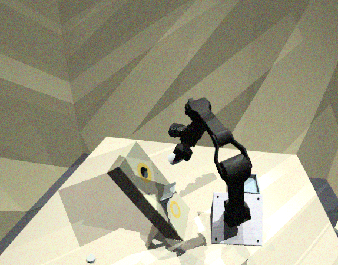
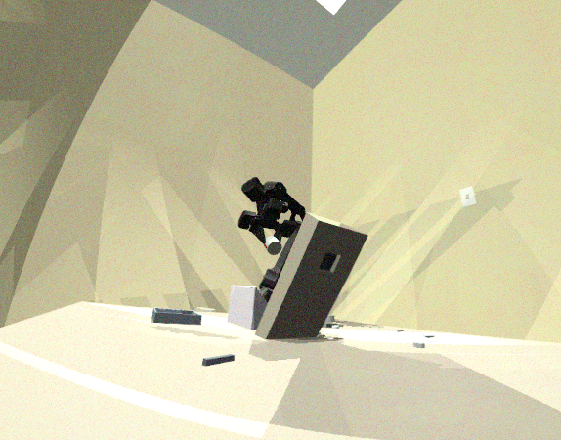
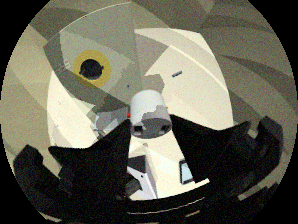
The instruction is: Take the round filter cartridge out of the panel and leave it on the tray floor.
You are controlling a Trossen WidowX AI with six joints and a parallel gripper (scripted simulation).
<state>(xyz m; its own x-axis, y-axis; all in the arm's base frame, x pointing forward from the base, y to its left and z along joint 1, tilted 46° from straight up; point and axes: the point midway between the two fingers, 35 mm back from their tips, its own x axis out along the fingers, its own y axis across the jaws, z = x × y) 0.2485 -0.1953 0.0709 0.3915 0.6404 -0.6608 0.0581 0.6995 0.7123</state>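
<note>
The grey-blue tray is 31 cm behind my gripper tip, 26 cm below it and 20 cm to the right of it. The rest, counted from my gripper tip: round filter cartridge right at my gripper tip; service panel 11 cm below, 9 cm to the left, 7 cm ahead; small dark bar 26 cm below, 19 cm ahead, 18 cm to the right.
</note>
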